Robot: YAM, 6 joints.
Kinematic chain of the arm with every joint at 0, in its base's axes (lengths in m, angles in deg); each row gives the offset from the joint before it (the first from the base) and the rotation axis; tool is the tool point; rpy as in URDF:
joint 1: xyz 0 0 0.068 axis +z
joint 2: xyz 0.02 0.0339 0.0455 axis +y
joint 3: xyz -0.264 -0.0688 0 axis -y
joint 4: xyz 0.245 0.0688 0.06 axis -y
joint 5: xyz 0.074 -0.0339 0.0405 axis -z
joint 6: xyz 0.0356 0 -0.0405 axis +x
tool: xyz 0 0 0 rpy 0 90 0
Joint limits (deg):
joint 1: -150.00..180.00
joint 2: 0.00..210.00
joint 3: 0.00..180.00
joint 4: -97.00..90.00
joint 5: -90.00..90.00
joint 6: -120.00..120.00
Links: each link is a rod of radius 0.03 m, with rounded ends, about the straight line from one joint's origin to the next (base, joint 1, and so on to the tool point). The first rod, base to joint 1, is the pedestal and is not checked.
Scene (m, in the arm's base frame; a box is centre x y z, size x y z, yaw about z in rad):
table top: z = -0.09
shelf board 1: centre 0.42 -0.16 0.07 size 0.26 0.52 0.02 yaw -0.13
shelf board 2: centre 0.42 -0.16 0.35 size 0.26 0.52 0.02 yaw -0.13
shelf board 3: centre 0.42 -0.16 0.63 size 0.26 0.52 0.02 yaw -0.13
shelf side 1: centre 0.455 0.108 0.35 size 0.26 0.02 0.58 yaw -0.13
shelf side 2: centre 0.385 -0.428 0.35 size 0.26 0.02 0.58 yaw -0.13
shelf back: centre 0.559 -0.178 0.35 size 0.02 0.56 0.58 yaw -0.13
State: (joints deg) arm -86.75 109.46 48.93 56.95 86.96 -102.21
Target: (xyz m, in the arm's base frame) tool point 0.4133 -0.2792 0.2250
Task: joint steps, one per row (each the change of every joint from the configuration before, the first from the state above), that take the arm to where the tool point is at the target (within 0.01 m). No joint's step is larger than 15 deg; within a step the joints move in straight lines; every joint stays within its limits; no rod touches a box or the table.
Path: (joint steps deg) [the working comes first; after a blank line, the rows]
Joints at the target: -30.09 129.98 90.28 53.26 74.62 -102.21
Straight joint move there: touches shelf side 2.

1: 13.55 -5.18 -2.28 -0.81 -0.32 0.00
2: 13.55 -5.18 -2.27 -0.81 -0.32 0.00
3: 13.55 -5.18 -2.28 -0.81 -0.32 0.00
4: 4.00 9.01 12.05 -0.32 -2.84 0.00
5: 4.00 9.02 12.04 -0.31 -2.85 0.00
6: 4.00 9.02 12.05 -0.32 -2.84 0.00
7: 4.01 9.01 12.04 -0.31 -2.85 0.00

